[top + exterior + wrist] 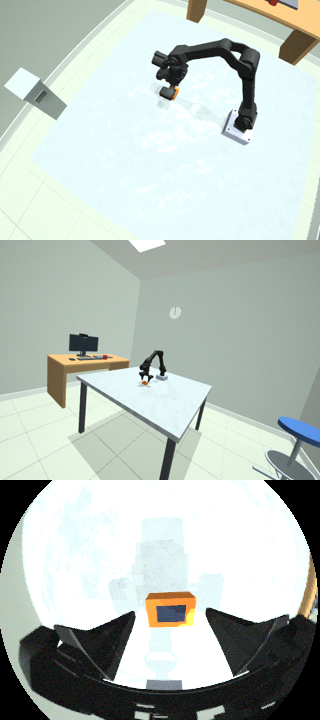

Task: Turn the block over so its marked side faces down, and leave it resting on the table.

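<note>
Now: the orange block 10 mm below my gripper tip.
</note>
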